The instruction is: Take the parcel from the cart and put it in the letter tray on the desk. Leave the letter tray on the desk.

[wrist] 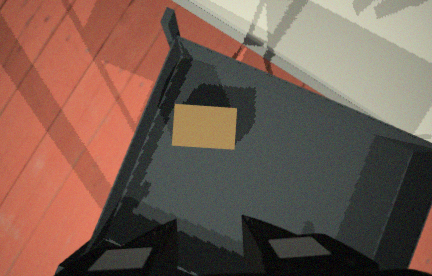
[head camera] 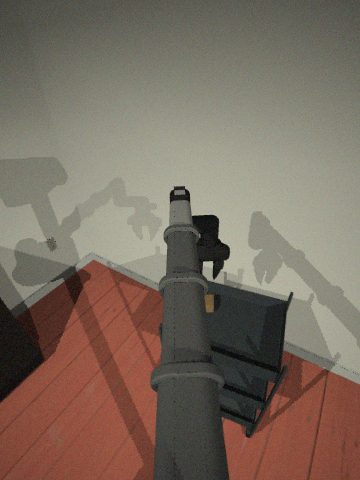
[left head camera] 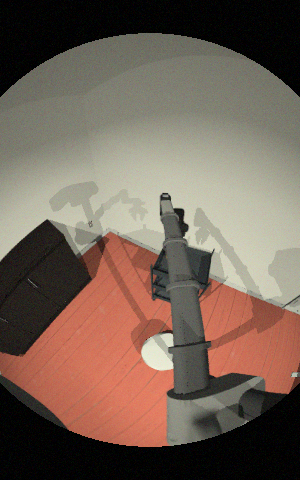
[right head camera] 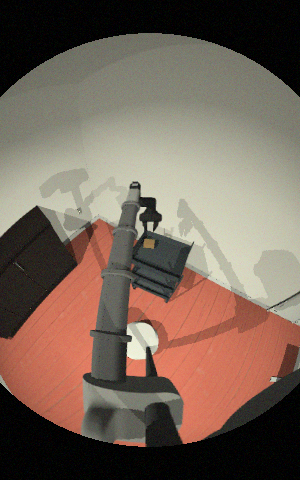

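Seen in the pictures: gripper, between the fingertips: (wrist: 210, 237) (head camera: 207, 278) (right head camera: 149, 230); robot's base, origin of its link: (left head camera: 161, 350) (right head camera: 138, 339).
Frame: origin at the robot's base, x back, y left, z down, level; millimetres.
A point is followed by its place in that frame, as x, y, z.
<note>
The parcel, a small tan box (head camera: 209, 303) @(-780, -110, -684) (right head camera: 149, 243) @(-780, -92, -684) (wrist: 204, 127) @(-802, -85, -684), lies on the top tray of the dark grey cart (head camera: 250, 320) @(-718, -281, -634) (left head camera: 201, 262) @(-707, -351, -634) (right head camera: 167, 252) @(-727, -247, -634) (wrist: 300, 165) @(-738, -241, -634), near one corner. In the head camera view the arm partly hides the cart and borders the parcel. My gripper (right head camera: 150, 229) @(-720, -87, -900) (wrist: 210, 237) @(-720, -87, -900) is open and empty, above the cart's top tray. In the wrist view the parcel lies beyond the fingertips, a little left of the middle between them. The desk and the letter tray cannot be made out in these views.
A dark cabinet (left head camera: 40, 290) @(-399, 1231, -547) (right head camera: 35, 270) @(-483, 1176, -491) stands at the left. The wall (head camera: 180, 100) @(-1365, -22, -1405) runs close behind the cart. A round white object (left head camera: 157, 352) @(7, 50, -187) (right head camera: 142, 341) @(8, -51, -187) is on the red plank floor below the arm. A dark shape (right head camera: 265, 405) borders the lower right.
</note>
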